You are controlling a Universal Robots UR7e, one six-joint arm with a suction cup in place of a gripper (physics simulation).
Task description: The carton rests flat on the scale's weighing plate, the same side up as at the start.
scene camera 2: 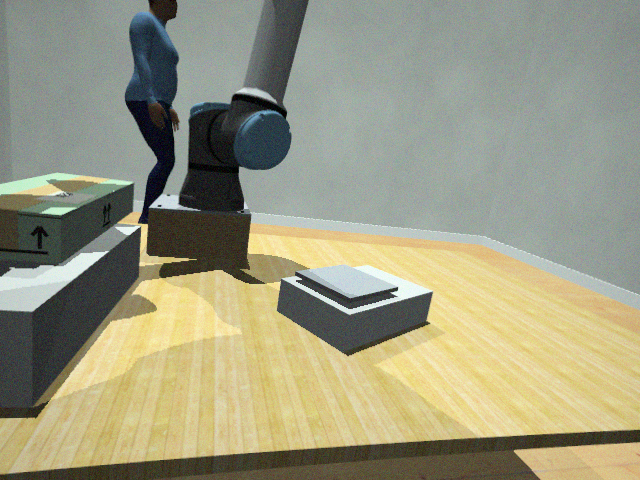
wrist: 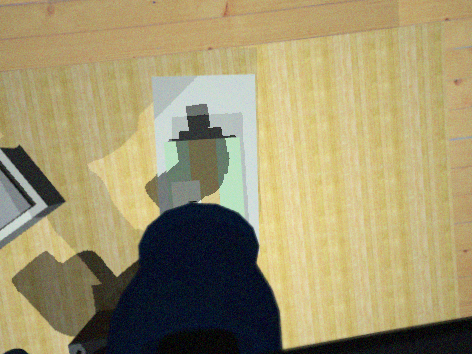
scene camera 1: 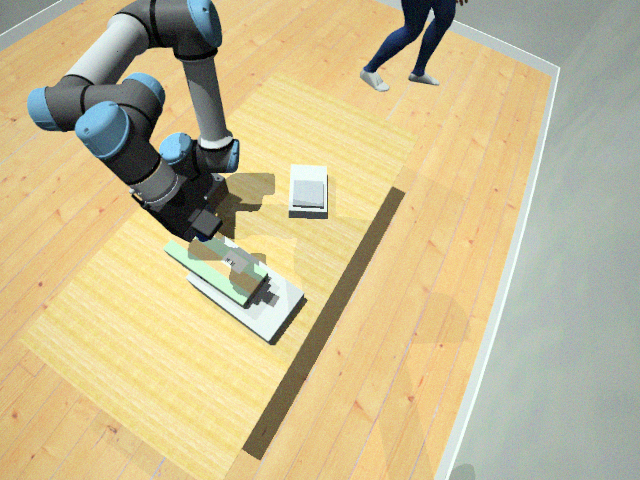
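Pixels of known places: hand, tool point: (wrist: 200,255); arm's base, link origin: (scene camera 2: 211,205) (scene camera 1: 193,183).
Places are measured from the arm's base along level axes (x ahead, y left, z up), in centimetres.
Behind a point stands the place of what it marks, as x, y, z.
Note:
The green carton (scene camera 1: 217,273) {34.8, -22.9, 5.1} (scene camera 2: 95,219) {35.7, -13.2, 2.1} (wrist: 232,185) {39.5, -24.5, 5.1}, with brown tape and a label on top, lies on the long white scale (scene camera 1: 276,320) {58.6, -22.8, -0.8} (scene camera 2: 87,304) {48.1, -9.7, -5.6} (wrist: 225,92) {57.2, -23.8, -0.8}. It looks level, with its side arrows pointing up. Its front end rests over the grey weighing plate (wrist: 233,125) {50.8, -25.1, -0.8}, part of which shows past that end; the contact beneath is hidden. The rear end reaches toward or past the scale's back end. My suction gripper (scene camera 1: 205,236) {41.5, -23.4, 41.9} (wrist: 199,235) is off, holds nothing and hangs above the carton's rear part, apart from it. The cup does not show in scene camera 2.
A smaller white scale-like box (scene camera 1: 308,173) {31.1, 34.5, -4.6} (scene camera 2: 395,312) {41.4, 33.3, -6.6} (wrist: 42,182) {40.2, 18.1, -8.2} with a raised grey plate (scene camera 1: 308,192) {37.3, 25.6, -3.0} (scene camera 2: 346,281) {38.6, 25.1, -3.0} stands to one side. A person (scene camera 1: 431,31) (scene camera 2: 152,77) stands beyond the wooden table (scene camera 1: 155,351) {30.3, -54.4, -10.5} (scene camera 2: 258,403) {59.6, 11.4, -10.5} (wrist: 350,200) {33.2, -53.1, -10.5}. The arm's base (scene camera 2: 199,232) {9.0, -1.4, -4.8} stands behind.

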